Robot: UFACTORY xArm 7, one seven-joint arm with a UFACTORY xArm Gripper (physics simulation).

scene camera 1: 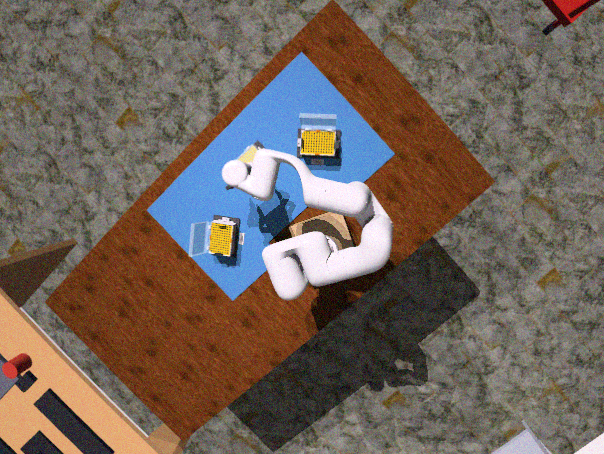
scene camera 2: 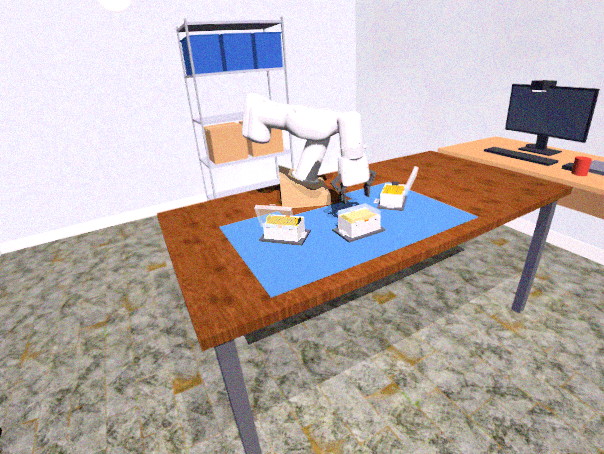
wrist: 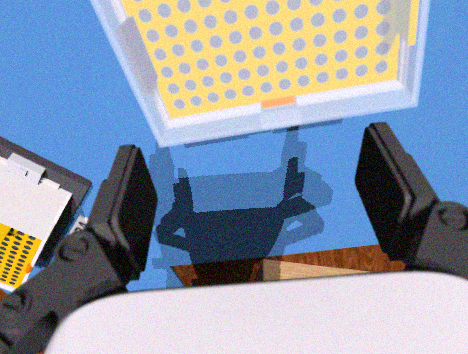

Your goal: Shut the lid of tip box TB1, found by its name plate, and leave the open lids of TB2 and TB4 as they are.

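Frame: origin at the arm's base, x ahead, y down, z left, level; centimetres.
Seen in the pictures: gripper, fingertip midpoint: [scene camera 2: 355, 199] [wrist: 253, 162]; arm's base, link origin: [scene camera 2: 304, 178].
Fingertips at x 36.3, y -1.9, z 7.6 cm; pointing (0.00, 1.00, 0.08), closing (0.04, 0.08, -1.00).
Pixels of each thing's top centre, then the offset from my fingertips to it. Level surfaces: height alone.
- middle tip box, top centre: [wrist: 269, 66] [scene camera 2: 357, 209] [scene camera 1: 249, 167] dx +2.8, dy +2.6, dz -0.7 cm
- second box, top centre: [scene camera 1: 223, 239] [scene camera 2: 390, 187] dx -14.4, dy +3.8, dz +22.7 cm
- third box, top centre: [scene camera 2: 284, 217] [scene camera 1: 317, 146] dx -3.4, dy +3.8, dz -25.0 cm
- blue mat, surface height: dy +10.4 cm
- brown table, surface height: dy +10.7 cm
The middle tip box [scene camera 1: 248, 154] [scene camera 2: 359, 228] [wrist: 280, 45] has its clear lid lying over the yellow rack, apparently shut; its name plate is not visible. A second box [scene camera 1: 222, 240] [scene camera 2: 392, 198] [wrist: 35, 192] has its lid [scene camera 1: 199, 239] [scene camera 2: 412, 180] standing open; its partly hidden name plate [scene camera 1: 242, 238] [wrist: 79, 225] seems to end in 4. A third box [scene camera 1: 318, 143] [scene camera 2: 284, 231] has its lid [scene camera 1: 317, 120] open too; its plate [scene camera 1: 317, 162] is unreadable. My gripper [scene camera 2: 355, 197] [wrist: 253, 162] is open and empty, above the mat on the base side of the middle box, apart from it.
The boxes stand on a blue mat [scene camera 1: 295, 80] [scene camera 2: 280, 275] on the brown table [scene camera 1: 135, 310] [scene camera 2: 225, 305]. The arm's wooden base block [scene camera 1: 330, 220] [scene camera 2: 300, 197] stands beside the mat. The second box is close to the gripper's left side in the wrist view.
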